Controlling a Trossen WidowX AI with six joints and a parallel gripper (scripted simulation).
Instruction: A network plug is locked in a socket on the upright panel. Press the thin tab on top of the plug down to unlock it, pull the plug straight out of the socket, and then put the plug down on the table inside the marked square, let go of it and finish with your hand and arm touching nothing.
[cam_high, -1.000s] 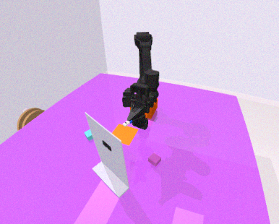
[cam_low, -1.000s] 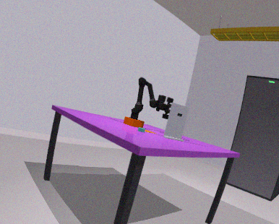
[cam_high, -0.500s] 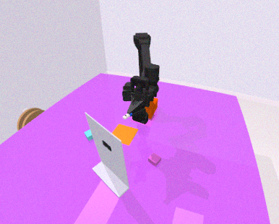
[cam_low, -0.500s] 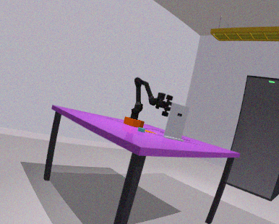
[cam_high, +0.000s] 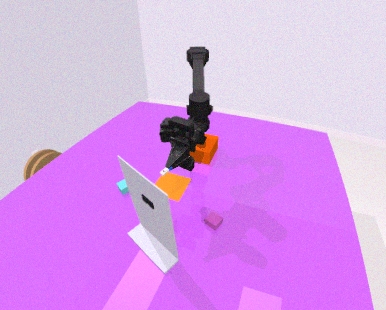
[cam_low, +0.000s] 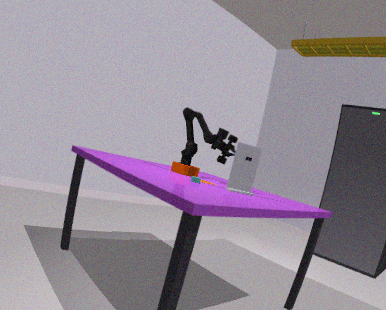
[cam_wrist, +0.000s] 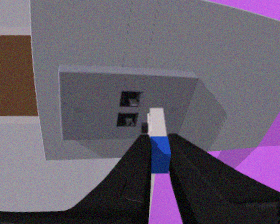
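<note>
Now: the orange marked square 130 mm behind my gripper tip, 60 mm to the right of it and 210 mm below it. From my gripper tip the other things lie so: network plug (10 mm ahead); grey upright panel (110 mm ahead, 10 mm to the right, 80 mm below); thin pale tab (10 mm ahead).
</note>
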